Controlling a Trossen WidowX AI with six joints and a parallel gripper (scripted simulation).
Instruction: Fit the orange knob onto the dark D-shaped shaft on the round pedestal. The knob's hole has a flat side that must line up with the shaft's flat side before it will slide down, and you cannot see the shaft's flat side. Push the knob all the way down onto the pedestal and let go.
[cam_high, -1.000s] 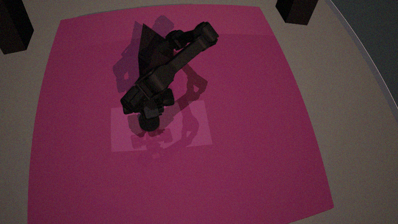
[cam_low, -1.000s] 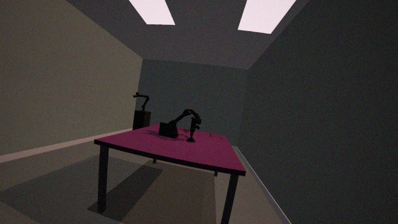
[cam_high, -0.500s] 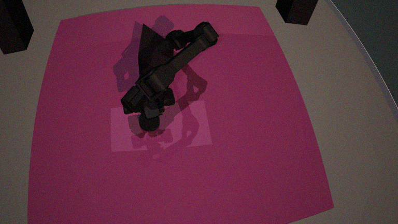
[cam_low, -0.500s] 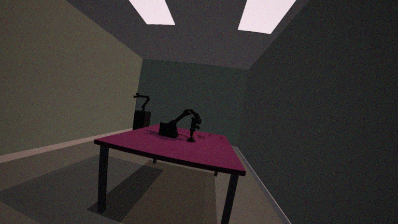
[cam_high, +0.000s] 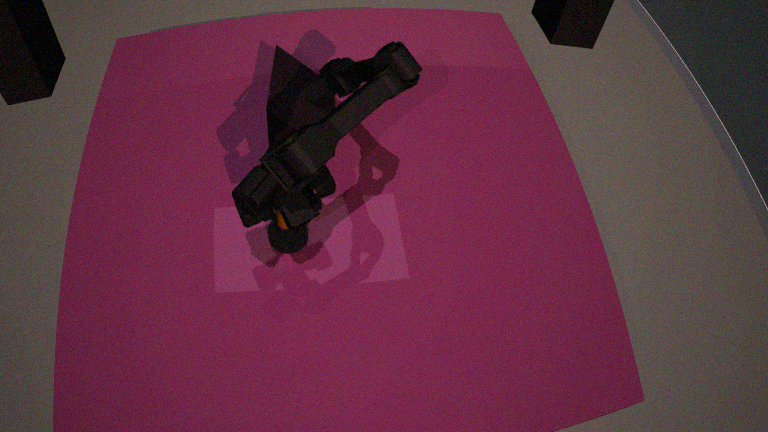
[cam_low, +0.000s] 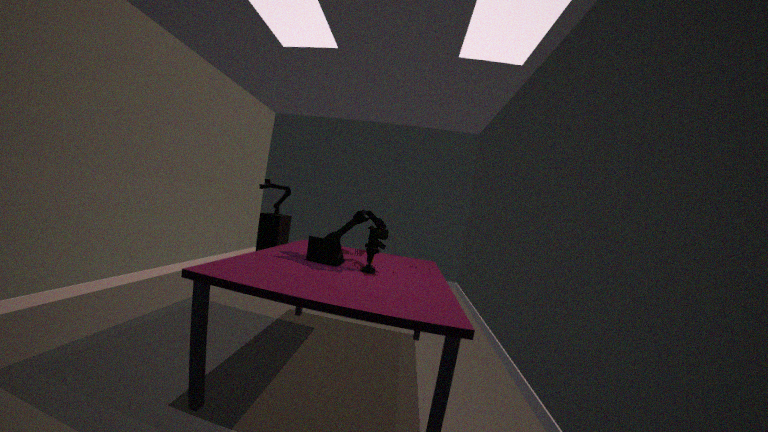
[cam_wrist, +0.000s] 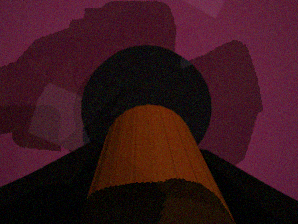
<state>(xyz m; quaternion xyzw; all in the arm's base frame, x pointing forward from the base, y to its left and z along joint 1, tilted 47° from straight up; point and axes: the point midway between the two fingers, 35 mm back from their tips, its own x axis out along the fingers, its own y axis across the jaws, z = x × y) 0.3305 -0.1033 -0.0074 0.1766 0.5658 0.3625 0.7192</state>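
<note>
My gripper tip is 2 cm below the orange knob. Round my gripper tip: dark round pedestal 4 cm below.
</note>
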